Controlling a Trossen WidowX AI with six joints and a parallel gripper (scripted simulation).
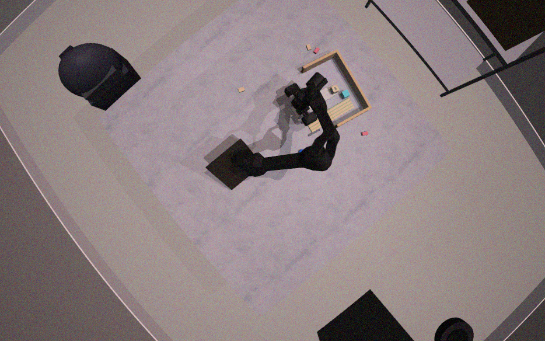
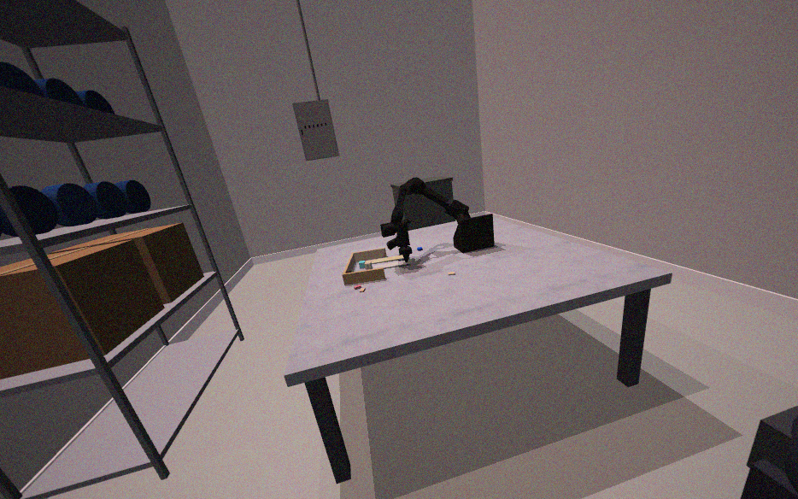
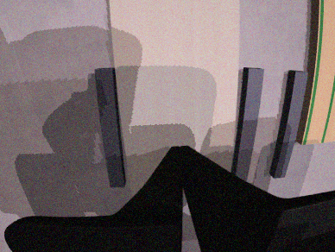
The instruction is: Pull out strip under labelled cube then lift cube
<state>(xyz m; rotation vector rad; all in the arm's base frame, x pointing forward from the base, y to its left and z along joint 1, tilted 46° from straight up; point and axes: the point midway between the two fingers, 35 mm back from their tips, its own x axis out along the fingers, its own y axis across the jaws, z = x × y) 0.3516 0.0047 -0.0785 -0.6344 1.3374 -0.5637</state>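
My gripper tip is 9 cm short of the pale strip. Also, from my gripper tip: labelled cube 20 cm ahead, 1 cm to the right, 2 cm above.
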